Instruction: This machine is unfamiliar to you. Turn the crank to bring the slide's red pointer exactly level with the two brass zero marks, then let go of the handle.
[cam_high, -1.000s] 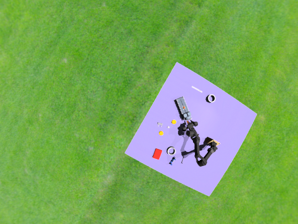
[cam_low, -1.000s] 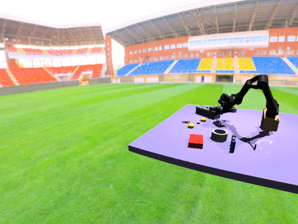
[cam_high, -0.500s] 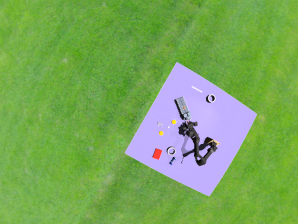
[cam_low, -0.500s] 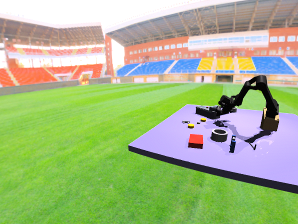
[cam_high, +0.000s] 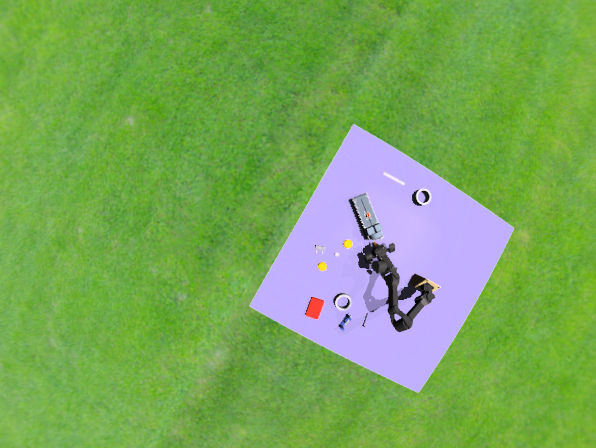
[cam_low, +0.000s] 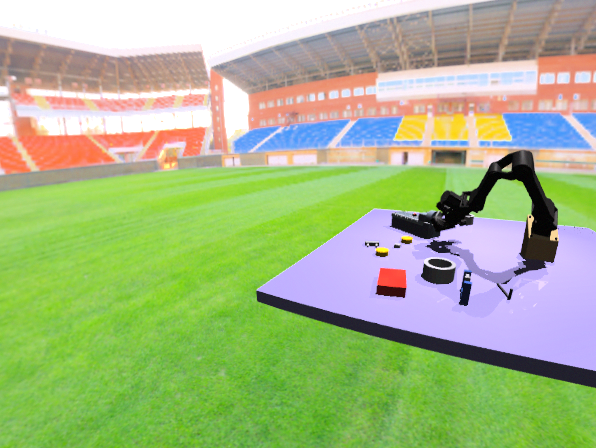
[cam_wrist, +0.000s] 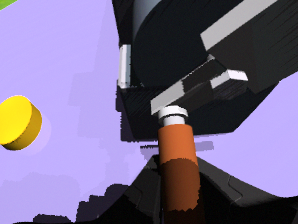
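The brown crank handle is 1 cm behind my gripper tip, 1 cm to the left of it and 3 cm above it. From my gripper tip the other things lie so: red pointer (13 cm ahead, 10 cm to the right, 4 cm above); then white bar (11 cm ahead, 40 cm to the right, 4 cm below); then small grey bracket (23 cm ahead, 22 cm to the left, 3 cm below).
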